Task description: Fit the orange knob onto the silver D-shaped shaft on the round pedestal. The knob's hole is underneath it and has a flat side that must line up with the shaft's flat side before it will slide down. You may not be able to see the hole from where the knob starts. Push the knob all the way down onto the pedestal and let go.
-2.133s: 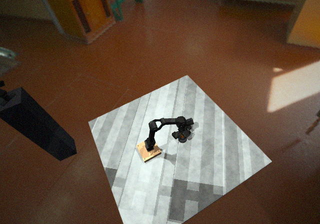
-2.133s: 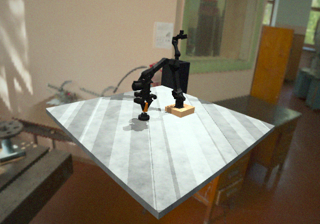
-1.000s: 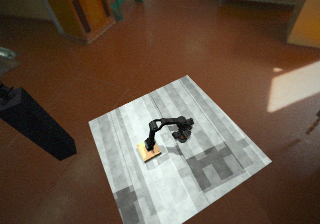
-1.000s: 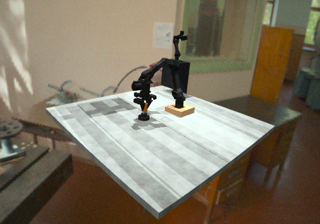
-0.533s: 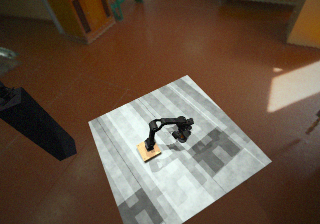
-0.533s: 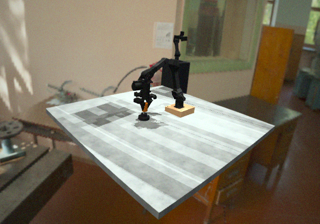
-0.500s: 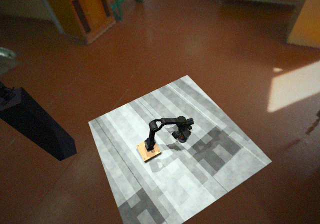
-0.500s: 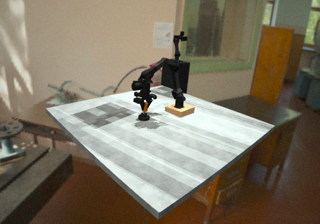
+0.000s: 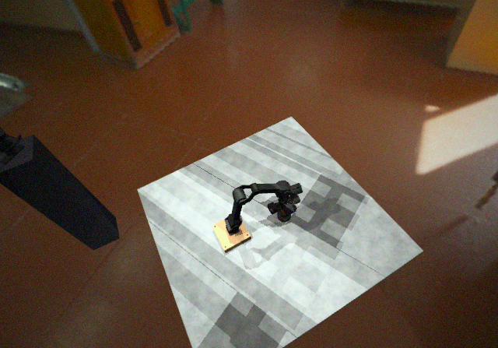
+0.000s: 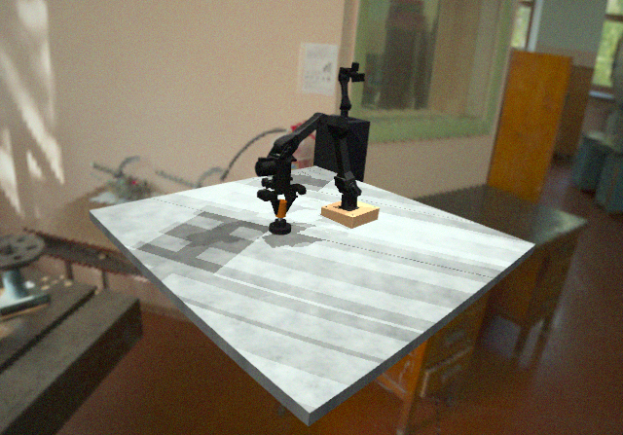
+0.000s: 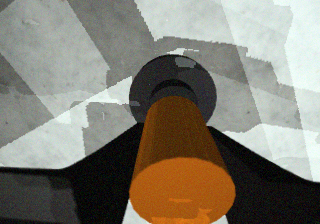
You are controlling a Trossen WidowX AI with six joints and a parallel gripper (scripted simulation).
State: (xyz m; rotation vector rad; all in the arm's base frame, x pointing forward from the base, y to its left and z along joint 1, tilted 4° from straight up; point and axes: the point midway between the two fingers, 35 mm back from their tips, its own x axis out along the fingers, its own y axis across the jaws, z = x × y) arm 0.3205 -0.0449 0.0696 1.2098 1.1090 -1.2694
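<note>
My gripper tip is 30 mm below the orange knob. Also, from my gripper tip: dark round pedestal (40 mm below).
</note>
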